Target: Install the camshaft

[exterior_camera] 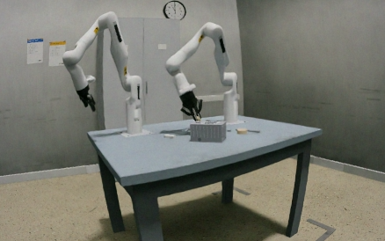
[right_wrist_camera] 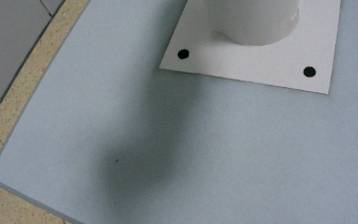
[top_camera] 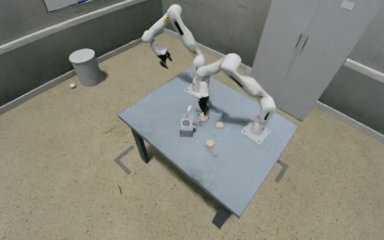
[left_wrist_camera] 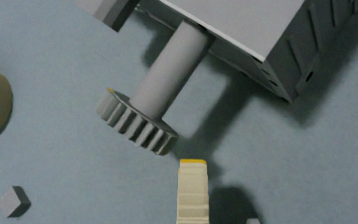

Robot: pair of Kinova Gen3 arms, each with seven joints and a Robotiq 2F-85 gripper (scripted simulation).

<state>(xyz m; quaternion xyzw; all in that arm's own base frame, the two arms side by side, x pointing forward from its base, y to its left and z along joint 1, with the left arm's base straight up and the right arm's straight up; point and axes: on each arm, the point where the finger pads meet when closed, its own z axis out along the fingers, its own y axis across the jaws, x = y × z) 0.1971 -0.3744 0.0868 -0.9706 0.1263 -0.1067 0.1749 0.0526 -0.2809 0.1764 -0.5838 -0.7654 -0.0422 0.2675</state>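
Note:
Now: the tan camshaft gear 50 mm below my left hand and 20 mm to the right of it. From my left hand the other things lie so: small grey block (170 mm to the left, 80 mm below, 50 mm ahead); then crank gear (70 mm ahead, 30 mm to the left, 20 mm below); then small white piece (160 mm to the right, 80 mm below).

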